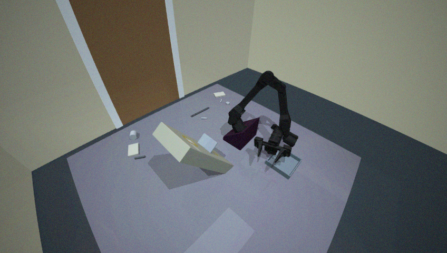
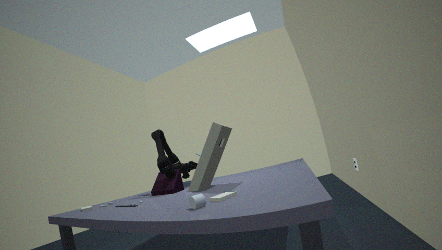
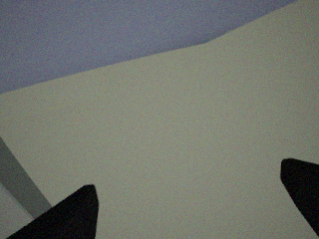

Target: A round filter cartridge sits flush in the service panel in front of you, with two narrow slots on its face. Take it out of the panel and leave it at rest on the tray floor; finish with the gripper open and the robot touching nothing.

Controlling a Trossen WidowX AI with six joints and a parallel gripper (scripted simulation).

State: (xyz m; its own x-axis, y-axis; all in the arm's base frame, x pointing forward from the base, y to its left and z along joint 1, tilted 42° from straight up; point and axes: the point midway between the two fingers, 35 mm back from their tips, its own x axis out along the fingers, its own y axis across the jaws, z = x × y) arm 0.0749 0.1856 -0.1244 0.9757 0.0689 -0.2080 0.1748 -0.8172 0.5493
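Right now the round filter cartridge is 25 cm to the right of my gripper tip, 25 cm ahead of it and 13 cm above it. Also, from my gripper tip: grey shelf (24 cm to the right, 15 cm ahead, 4 cm above); then dark rod (58 cm to the right, 38 cm ahead, 13 cm below); then tray (15 cm behind, 13 cm below, 6 cm to the left).
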